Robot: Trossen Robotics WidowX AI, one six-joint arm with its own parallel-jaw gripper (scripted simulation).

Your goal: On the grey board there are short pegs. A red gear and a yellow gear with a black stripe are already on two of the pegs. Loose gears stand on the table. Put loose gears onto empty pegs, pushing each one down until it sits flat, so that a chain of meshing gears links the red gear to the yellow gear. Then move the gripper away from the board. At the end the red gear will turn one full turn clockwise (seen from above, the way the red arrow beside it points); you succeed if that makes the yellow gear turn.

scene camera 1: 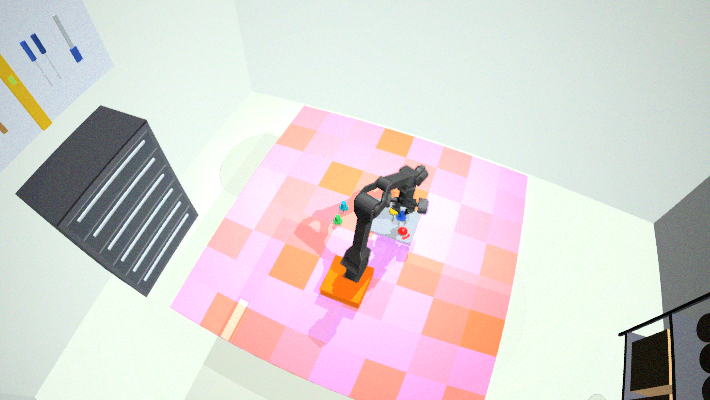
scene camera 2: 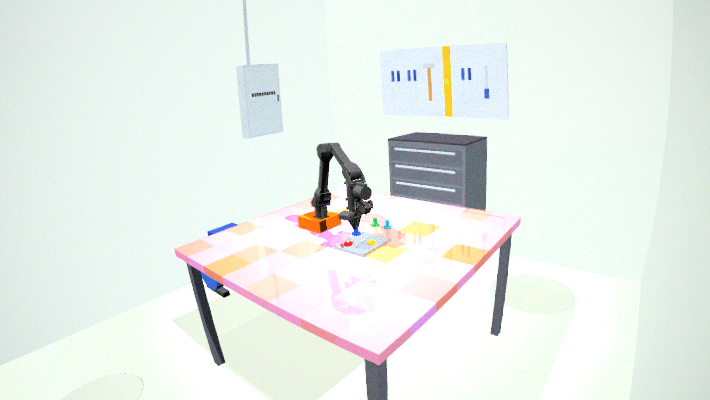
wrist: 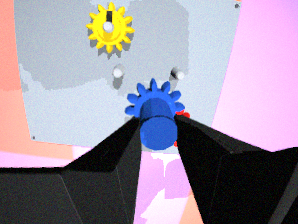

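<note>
Gripper state: my gripper [wrist: 157,123] holds a blue gear [wrist: 156,108]. A yellow gear [wrist: 121,28] is also visible.
</note>
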